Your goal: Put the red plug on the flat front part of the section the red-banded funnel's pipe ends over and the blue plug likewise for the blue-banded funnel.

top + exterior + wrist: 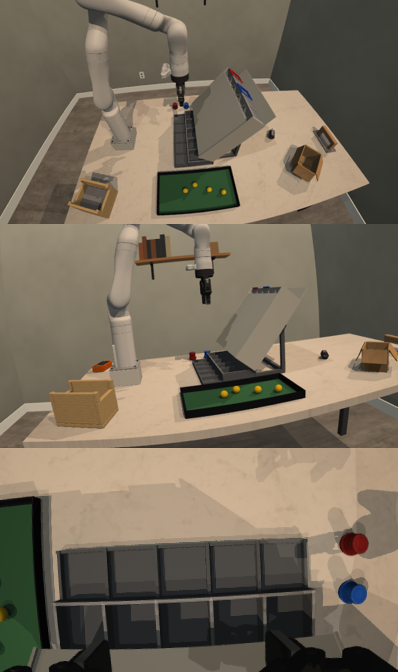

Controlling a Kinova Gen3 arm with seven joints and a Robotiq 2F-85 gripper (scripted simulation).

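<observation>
My hand is 340 mm to the left of the green marble tray, 290 mm above it and 20 mm short of it. Also, from my hand: black object 540 mm ahead, 280 mm below, 70 mm to the right; wooden crate 470 mm behind, 360 mm to the right, 250 mm below; grey slanted cover 150 mm ahead, 90 mm below, 10 mm to the right.
</observation>
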